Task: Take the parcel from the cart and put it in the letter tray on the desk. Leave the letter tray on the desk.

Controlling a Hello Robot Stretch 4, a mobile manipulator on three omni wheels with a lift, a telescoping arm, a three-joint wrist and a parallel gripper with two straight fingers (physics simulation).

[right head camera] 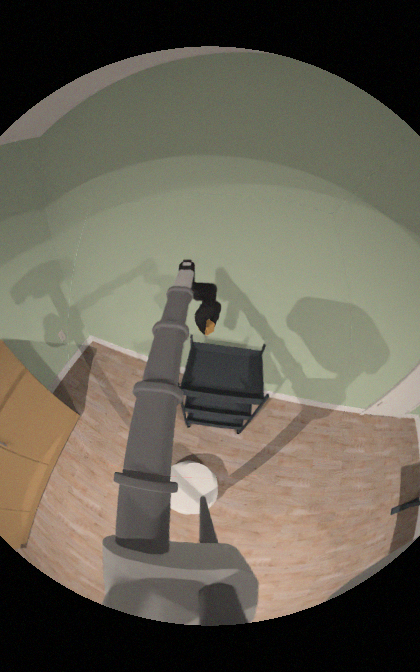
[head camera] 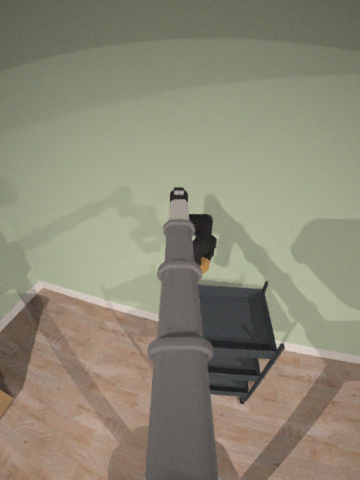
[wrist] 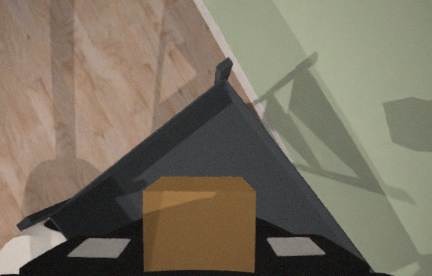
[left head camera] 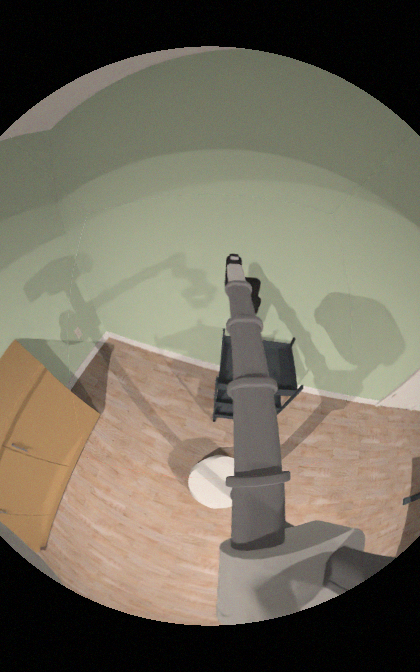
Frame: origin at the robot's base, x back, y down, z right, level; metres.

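Seen in the pictures: gripper, fingertip midpoint: [wrist: 201, 232].
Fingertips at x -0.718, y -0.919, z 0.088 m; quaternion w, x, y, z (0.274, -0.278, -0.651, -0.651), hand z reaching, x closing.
A point is followed by its place in that frame.
The parcel [head camera: 205, 265] @[x -0.704, y -0.959, z 0.103 m] [right head camera: 210, 327] [wrist: 199, 230] @[x -0.731, y -0.969, z 0.076 m] is a small orange-brown box. My gripper [right head camera: 207, 324] [wrist: 201, 232] @[x -0.718, y -0.919, z 0.088 m] is shut on it, with one finger at each side in the wrist view. The gripper and parcel are up in the air above the dark grey cart [head camera: 240, 348] @[x -0.520, y -0.635, z 0.260 m] [left head camera: 284, 367] [right head camera: 225, 395] [wrist: 215, 145] @[x -0.767, y -0.635, z 0.065 m], close to the green wall. The cart's top tray shows below the parcel, apart from it. In the left head view the arm hides the parcel and part of the cart. The desk and the letter tray cannot be made out in these views.
A wooden cabinet [left head camera: 50, 425] [right head camera: 30, 425] with handles stands at the left. A round white object [left head camera: 210, 482] [right head camera: 195, 487] is on the floor in front of the cart, beneath the arm. A dark bar [left head camera: 412, 499] [right head camera: 405, 507] shows at the right edge.
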